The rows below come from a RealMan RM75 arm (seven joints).
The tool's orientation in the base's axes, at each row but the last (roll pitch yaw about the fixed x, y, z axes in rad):
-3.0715 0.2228 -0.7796
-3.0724 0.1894 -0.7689
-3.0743 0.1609 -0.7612
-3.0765 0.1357 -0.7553
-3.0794 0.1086 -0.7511
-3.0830 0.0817 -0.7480
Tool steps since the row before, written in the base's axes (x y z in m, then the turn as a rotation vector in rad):
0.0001 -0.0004 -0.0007 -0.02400 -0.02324 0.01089
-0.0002 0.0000 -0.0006 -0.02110 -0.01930 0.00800
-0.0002 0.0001 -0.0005 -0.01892 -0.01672 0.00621
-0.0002 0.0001 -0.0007 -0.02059 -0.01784 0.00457
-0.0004 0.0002 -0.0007 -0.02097 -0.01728 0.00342
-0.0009 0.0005 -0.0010 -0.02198 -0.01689 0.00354
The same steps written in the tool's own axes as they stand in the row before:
0.0005 0.0003 0.0006 -0.00312 0.03259 -0.01277
0.0000 0.0002 0.0006 -0.00322 0.02795 -0.00948
-0.0001 0.0001 0.0005 -0.00313 0.02471 -0.00746
-0.0001 0.0001 0.0007 -0.00335 0.02678 -0.00591
-0.0004 0.0002 0.0007 -0.00389 0.02670 -0.00469
-0.0009 0.0003 0.0011 -0.00490 0.02710 -0.00475

